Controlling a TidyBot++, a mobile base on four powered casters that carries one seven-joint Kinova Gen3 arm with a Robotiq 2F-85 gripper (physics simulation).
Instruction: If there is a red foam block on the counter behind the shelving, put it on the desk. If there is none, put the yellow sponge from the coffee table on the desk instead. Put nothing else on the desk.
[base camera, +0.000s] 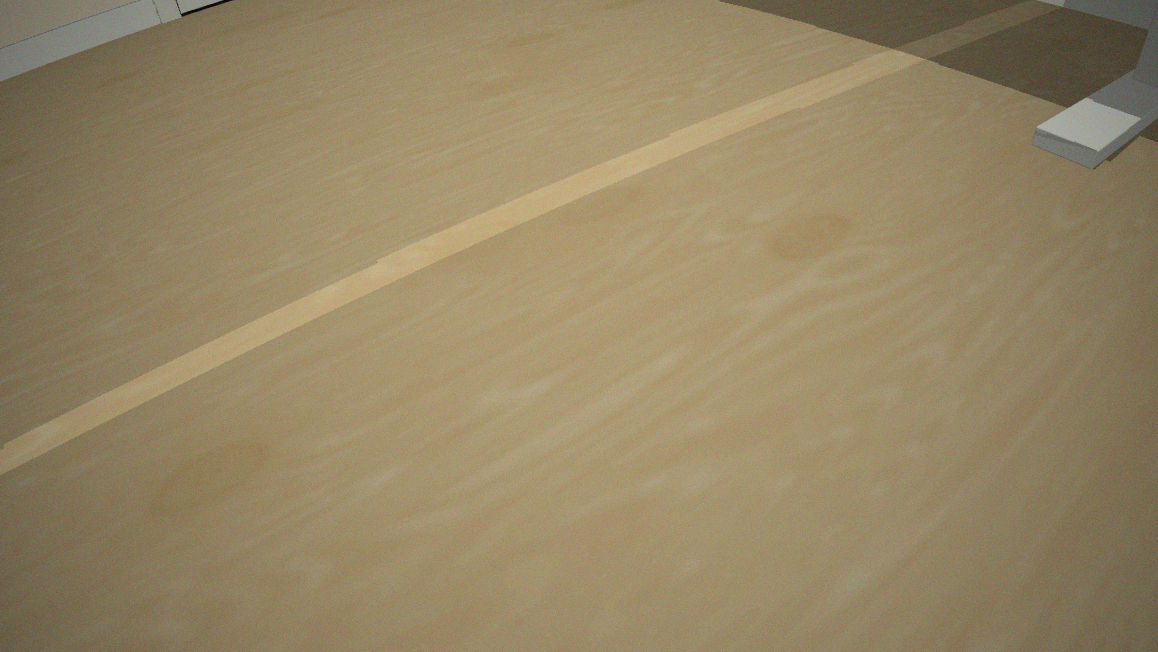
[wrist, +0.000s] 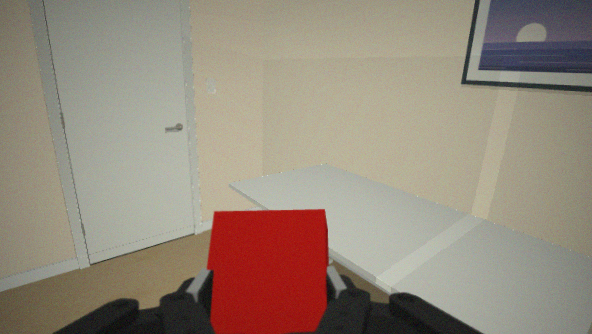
Scene:
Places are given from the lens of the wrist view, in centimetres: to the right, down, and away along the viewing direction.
my gripper (wrist: 268, 285): -2, 6, 16
red foam block (wrist: 270, 264): -1, 5, 15
door (wrist: 119, 89): -115, -50, 194
desk (wrist: 471, 268): 60, 35, 101
The marked spots on the desk and the door are 215 cm apart.

